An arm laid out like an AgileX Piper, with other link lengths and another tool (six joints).
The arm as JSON. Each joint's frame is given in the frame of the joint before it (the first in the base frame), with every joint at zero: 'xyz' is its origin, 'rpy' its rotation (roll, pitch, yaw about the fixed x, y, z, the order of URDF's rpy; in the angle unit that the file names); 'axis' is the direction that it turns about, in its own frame. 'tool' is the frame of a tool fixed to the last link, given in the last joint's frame.
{
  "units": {
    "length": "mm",
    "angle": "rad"
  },
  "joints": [
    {
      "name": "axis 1",
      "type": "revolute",
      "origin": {
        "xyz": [
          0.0,
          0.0,
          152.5
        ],
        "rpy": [
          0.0,
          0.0,
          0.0
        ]
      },
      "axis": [
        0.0,
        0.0,
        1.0
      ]
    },
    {
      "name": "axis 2",
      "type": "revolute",
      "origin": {
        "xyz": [
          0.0,
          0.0,
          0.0
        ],
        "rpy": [
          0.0,
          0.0,
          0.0
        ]
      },
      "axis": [
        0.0,
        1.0,
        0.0
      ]
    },
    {
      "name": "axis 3",
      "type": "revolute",
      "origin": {
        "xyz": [
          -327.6,
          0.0,
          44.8
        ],
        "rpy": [
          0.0,
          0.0,
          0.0
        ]
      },
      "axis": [
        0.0,
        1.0,
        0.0
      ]
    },
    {
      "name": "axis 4",
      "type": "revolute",
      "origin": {
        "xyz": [
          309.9,
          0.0,
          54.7
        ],
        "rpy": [
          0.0,
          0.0,
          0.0
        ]
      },
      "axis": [
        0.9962,
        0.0,
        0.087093
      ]
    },
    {
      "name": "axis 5",
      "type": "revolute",
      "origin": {
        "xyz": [
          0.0,
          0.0,
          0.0
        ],
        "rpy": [
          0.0,
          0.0,
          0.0
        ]
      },
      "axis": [
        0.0,
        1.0,
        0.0
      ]
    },
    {
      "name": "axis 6",
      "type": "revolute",
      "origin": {
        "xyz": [
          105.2,
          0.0,
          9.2
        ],
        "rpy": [
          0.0,
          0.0,
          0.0
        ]
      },
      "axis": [
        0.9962,
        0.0,
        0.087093
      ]
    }
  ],
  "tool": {
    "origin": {
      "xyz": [
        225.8,
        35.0,
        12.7
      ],
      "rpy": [
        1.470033,
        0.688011,
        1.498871
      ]
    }
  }
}
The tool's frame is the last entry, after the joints.
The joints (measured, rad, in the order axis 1, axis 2, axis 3, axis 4, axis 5, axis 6), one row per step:
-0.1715 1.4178 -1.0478 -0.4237 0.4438 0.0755
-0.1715 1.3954 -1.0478 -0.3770 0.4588 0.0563
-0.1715 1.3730 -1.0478 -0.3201 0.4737 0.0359
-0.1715 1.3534 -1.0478 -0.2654 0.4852 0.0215
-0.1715 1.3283 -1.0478 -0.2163 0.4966 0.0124
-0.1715 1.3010 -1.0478 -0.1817 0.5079 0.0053
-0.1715 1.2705 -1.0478 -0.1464 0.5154 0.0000
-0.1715 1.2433 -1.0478 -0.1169 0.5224 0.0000
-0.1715 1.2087 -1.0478 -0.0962 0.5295 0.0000
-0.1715 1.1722 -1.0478 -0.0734 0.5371 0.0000
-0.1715 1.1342 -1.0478 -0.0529 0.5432 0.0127
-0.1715 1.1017 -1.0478 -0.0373 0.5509 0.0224
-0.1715 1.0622 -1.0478 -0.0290 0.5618 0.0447
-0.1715 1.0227 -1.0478 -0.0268 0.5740 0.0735
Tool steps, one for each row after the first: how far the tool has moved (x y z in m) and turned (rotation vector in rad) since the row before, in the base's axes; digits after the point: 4 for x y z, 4 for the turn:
-0.0041 0.0058 0.0073 0.0275 -0.0102 -0.0061
-0.0039 0.0079 0.0071 0.0369 -0.0117 -0.0061
-0.0028 0.0083 0.0068 0.0398 -0.0137 -0.0065
-0.0032 0.0079 0.0101 0.0377 -0.0197 -0.0070
-0.0038 0.0059 0.0114 0.0251 -0.0201 -0.0040
-0.0035 0.0063 0.0141 0.0262 -0.0276 -0.0033
-0.0034 0.0055 0.0126 0.0253 -0.0249 -0.0045
-0.0049 0.0043 0.0162 0.0155 -0.0306 -0.0026
-0.0057 0.0049 0.0169 0.0175 -0.0324 -0.0019
-0.0061 0.0048 0.0182 0.0253 -0.0372 -0.0075
-0.0062 0.0039 0.0146 0.0193 -0.0288 -0.0050
-0.0085 0.0030 0.0170 0.0225 -0.0333 -0.0107
-0.0093 0.0021 0.0162 0.0227 -0.0321 -0.0133

